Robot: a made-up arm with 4 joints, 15 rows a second.
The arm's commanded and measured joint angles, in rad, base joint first. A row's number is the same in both.
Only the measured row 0 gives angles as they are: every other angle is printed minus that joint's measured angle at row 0.
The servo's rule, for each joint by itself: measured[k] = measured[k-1] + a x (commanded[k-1-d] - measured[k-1]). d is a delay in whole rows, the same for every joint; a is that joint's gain. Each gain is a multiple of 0.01, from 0.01 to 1. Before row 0 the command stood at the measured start. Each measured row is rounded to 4 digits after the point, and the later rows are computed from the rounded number. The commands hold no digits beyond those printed.
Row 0, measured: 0.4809, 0.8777, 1.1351, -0.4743
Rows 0 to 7, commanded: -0.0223, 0.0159, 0.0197, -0.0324; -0.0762, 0.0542, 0.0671, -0.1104; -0.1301, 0.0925, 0.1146, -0.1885; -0.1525, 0.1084, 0.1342, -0.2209; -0.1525, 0.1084, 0.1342, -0.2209; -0.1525, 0.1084, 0.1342, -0.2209; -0.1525, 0.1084, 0.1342, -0.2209; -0.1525, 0.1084, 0.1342, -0.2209
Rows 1 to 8, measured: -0.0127, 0.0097, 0.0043, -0.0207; -0.0489, 0.0368, 0.0181, -0.0781; -0.0952, 0.0708, 0.0393, -0.1488; -0.1279, 0.0937, 0.0602, -0.1949; -0.1419, 0.1027, 0.0765, -0.2115; -0.1479, 0.1062, 0.0892, -0.2175; -0.1505, 0.1075, 0.0991, -0.2197; -0.1516, 0.1080, 0.1068, -0.2205
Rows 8 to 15, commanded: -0.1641, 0.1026, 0.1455, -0.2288; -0.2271, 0.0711, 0.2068, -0.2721; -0.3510, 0.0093, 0.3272, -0.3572; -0.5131, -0.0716, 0.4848, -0.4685; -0.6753, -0.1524, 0.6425, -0.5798; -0.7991, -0.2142, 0.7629, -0.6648; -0.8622, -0.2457, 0.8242, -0.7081; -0.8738, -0.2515, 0.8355, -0.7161
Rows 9 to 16, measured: -0.1587, 0.1047, 0.1153, -0.2258; -0.1977, 0.0842, 0.1354, -0.2554; -0.2851, 0.0385, 0.1776, -0.3206; -0.4151, -0.0287, 0.2452, -0.4153; -0.5634, -0.1042, 0.3326, -0.5206; -0.6977, -0.1713, 0.4273, -0.6129; -0.7915, -0.2167, 0.5146, -0.6738; -0.8384, -0.2379, 0.5852, -0.7009
